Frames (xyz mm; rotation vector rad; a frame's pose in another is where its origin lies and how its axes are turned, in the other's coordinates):
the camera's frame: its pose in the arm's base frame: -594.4 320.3 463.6 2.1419 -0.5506 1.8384
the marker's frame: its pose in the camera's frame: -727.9 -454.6 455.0 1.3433 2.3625 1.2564
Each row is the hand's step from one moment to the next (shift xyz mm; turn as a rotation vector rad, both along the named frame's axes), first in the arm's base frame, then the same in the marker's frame.
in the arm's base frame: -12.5 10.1 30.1 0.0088 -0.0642 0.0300
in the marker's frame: -24.8 1.4 23.4 0.0255 0.0597 0.0297
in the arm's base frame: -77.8 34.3 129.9 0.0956 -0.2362 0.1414
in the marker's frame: -95.7 -2.8 122.2 0.0617 0.2740 0.0779
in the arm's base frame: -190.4 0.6 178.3 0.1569 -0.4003 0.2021
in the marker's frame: -81.7 -26.5 246.3 0.1302 0.4422 0.1148
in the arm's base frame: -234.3 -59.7 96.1 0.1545 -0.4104 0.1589
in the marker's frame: 24.5 -58.0 252.5 0.1664 0.4251 0.0956
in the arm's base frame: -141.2 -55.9 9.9 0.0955 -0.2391 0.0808
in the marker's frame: 60.9 -47.0 131.3 0.1036 0.2451 0.0449
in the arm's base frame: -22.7 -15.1 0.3 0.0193 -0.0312 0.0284
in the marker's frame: 15.1 -4.5 22.3 0.0005 0.0452 0.0106
